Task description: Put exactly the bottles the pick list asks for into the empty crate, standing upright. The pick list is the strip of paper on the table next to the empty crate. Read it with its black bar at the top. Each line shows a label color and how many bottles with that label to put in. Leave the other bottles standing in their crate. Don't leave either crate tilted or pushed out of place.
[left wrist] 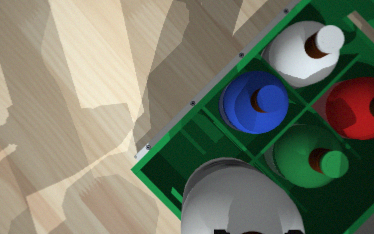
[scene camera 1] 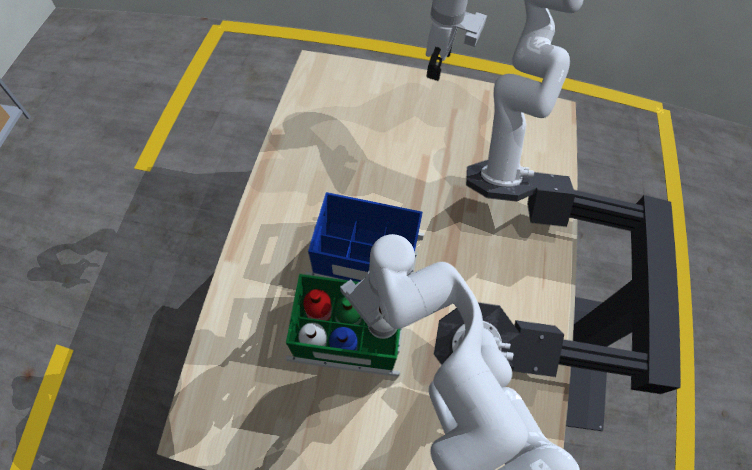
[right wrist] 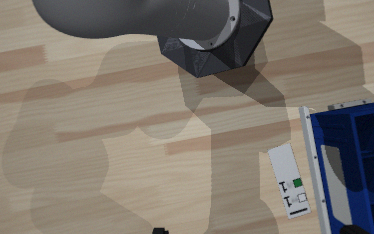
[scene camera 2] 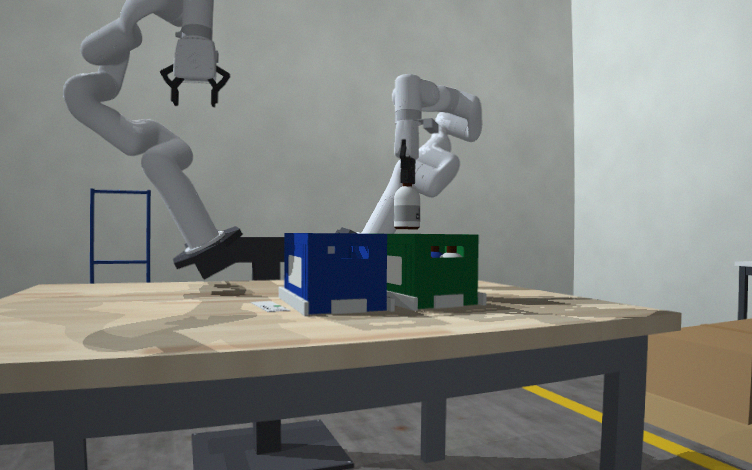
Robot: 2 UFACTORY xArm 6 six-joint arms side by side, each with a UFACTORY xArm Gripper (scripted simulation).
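Scene camera 2 shows a blue crate (scene camera 2: 358, 269) together with the left gripper (scene camera 2: 407, 183) and the right gripper (scene camera 2: 194, 105). The crate appears again in scene camera 1 (scene camera 1: 346, 229), and the right gripper is visible in scene camera 1 (scene camera 1: 438, 66) as well.
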